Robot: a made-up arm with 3 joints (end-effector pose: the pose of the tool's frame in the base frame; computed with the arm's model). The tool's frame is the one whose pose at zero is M.
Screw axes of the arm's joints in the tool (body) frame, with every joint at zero. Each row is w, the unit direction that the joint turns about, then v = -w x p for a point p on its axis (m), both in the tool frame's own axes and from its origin. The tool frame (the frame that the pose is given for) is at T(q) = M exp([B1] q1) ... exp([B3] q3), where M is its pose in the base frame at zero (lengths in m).
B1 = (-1, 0, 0, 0, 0.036, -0.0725)
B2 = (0, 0, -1, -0.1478, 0.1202, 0)
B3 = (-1, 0, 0, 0, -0.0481, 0.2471)
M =
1 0 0 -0.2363
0 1 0 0.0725
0 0 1 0.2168
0 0 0 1
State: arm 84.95 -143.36 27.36
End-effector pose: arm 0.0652 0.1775 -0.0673 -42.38 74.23 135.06
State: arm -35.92 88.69 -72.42
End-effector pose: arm -0.0483 0.3744 0.2471 83.32 -31.46 -95.39
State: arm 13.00 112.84 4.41
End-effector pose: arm -0.2084 0.3920 0.1469 -11.37 -8.47 -112.83
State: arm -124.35 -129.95 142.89
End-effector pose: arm -0.2439 -0.1996 -0.0083 -9.80 -94.31 -89.88
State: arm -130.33 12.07 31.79
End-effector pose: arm -0.2621 -0.2049 0.1542 98.14 13.52 -2.13
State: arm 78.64 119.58 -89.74
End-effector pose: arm 0.0704 -0.1103 -0.0990 6.74 -119.09 -12.12
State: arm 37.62 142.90 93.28
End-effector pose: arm 0.0192 0.3942 0.2981 -48.11 73.59 -139.40
